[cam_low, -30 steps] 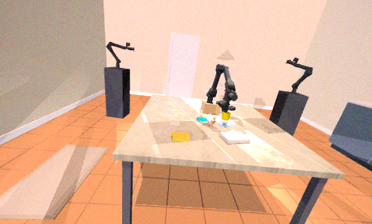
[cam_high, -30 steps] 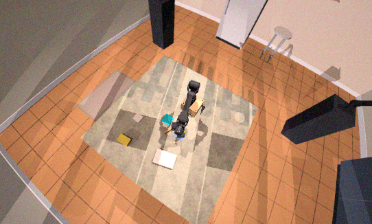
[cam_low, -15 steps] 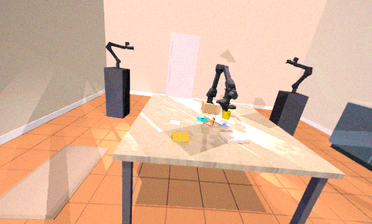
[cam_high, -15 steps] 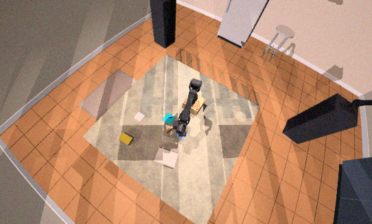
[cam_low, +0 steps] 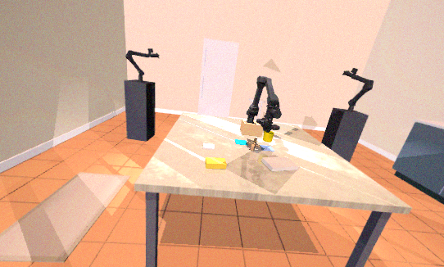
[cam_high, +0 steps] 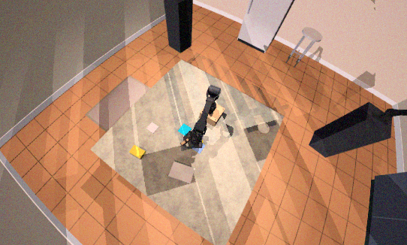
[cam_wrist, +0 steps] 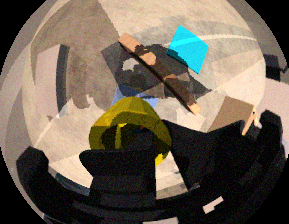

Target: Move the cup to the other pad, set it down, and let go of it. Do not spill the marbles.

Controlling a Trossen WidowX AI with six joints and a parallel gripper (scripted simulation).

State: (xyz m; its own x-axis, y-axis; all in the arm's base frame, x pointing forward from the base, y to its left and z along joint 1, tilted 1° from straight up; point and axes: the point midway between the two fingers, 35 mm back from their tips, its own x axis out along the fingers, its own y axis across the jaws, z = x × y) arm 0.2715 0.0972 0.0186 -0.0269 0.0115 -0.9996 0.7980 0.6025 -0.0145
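Right now the cyan pad is 20 mm behind my gripper tip, 160 mm to the right of it and 100 mm below it. From my gripper tip the other things lie so: yellow cup: 20 mm ahead, 20 mm to the left; then brown wooden stick: 70 mm to the right, 80 mm below; then light blue pad: 20 mm ahead, 30 mm to the left, 100 mm below.
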